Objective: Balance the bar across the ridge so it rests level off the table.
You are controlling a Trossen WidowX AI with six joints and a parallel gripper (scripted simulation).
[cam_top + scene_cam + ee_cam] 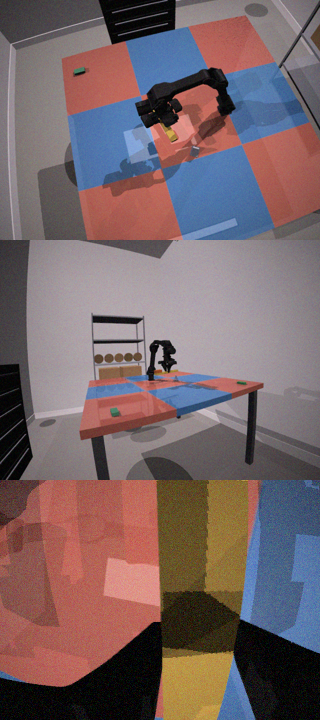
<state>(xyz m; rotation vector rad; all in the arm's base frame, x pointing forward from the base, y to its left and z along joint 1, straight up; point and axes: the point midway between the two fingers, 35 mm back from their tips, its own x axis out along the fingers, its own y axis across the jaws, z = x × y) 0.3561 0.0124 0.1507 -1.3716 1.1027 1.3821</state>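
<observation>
Now: gripper tip 16 cm to the right of the grey wedge, 12 cm past it and 8 cm above it. Round my gripper tip: green block (51 cm to the right, 38 cm ahead, 11 cm below).
</observation>
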